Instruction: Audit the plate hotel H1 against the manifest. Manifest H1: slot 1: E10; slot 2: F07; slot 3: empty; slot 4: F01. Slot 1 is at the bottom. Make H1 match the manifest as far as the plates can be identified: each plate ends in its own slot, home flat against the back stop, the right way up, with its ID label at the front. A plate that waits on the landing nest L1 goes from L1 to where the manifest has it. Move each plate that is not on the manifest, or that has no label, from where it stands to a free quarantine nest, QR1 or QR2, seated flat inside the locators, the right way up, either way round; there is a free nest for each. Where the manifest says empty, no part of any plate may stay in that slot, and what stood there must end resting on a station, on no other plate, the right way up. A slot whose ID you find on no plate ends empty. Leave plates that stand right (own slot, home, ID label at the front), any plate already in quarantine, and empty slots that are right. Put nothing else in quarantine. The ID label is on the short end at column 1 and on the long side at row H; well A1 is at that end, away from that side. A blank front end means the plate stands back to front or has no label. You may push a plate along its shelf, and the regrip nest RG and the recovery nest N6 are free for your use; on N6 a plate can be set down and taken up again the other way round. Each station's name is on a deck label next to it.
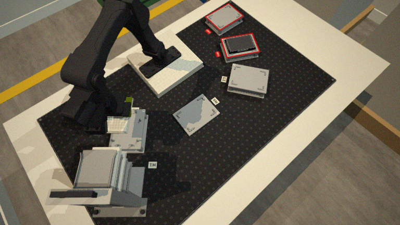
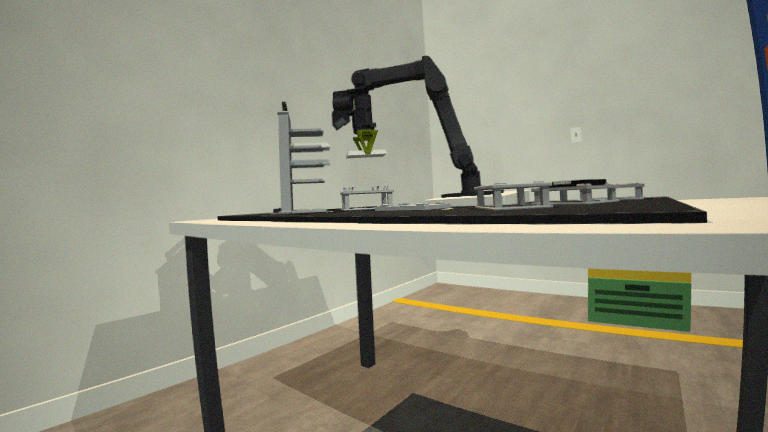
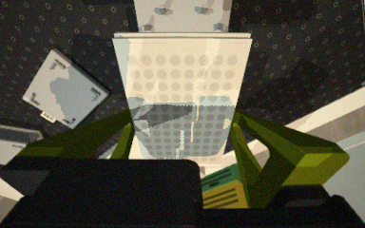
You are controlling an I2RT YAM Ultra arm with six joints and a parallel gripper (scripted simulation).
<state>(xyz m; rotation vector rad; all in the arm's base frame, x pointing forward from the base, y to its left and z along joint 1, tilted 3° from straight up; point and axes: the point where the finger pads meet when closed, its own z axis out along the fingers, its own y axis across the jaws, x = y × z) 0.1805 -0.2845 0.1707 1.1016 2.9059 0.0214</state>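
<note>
Right now my hand is 130 mm above the regrip nest. Round my hand: H1 deck label (160 mm ahead, 10 mm to the right, 190 mm below); white well plate (right at my hand); plate hotel H1 (200 mm ahead, 170 mm to the right, 30 mm below).
</note>
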